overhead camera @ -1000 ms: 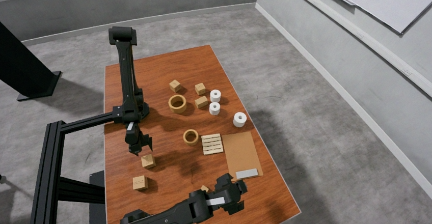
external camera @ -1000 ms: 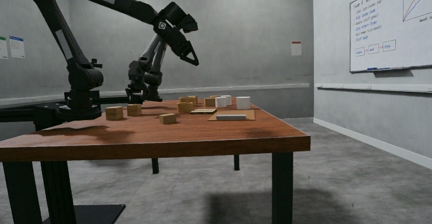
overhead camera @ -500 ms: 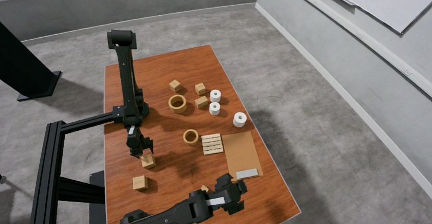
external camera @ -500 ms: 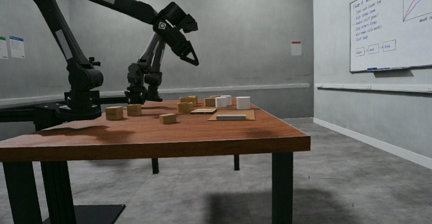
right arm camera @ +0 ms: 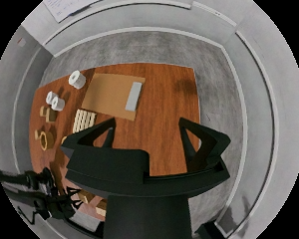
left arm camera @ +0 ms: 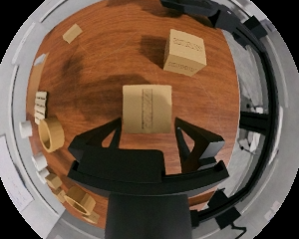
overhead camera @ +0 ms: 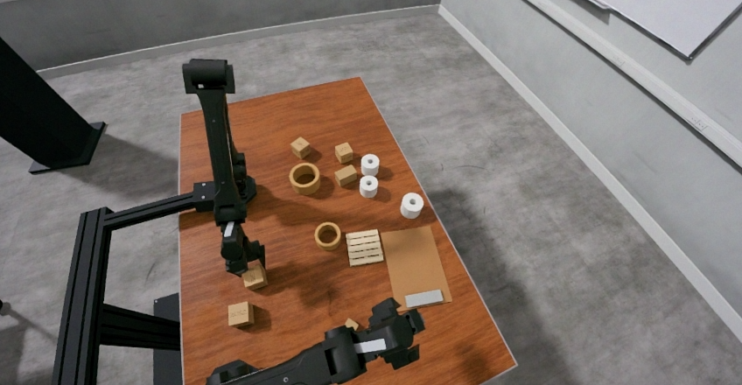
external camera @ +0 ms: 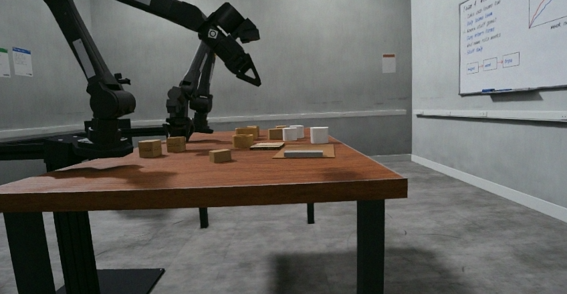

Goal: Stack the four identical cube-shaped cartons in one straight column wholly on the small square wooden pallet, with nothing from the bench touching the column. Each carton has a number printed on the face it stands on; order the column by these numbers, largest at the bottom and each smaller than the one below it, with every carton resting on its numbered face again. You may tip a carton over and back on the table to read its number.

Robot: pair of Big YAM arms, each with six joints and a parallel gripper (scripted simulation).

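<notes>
Now: the wooden pallet 39 cm ahead of my left hand, 1 cm to the left of it and 4 cm below it.
</notes>
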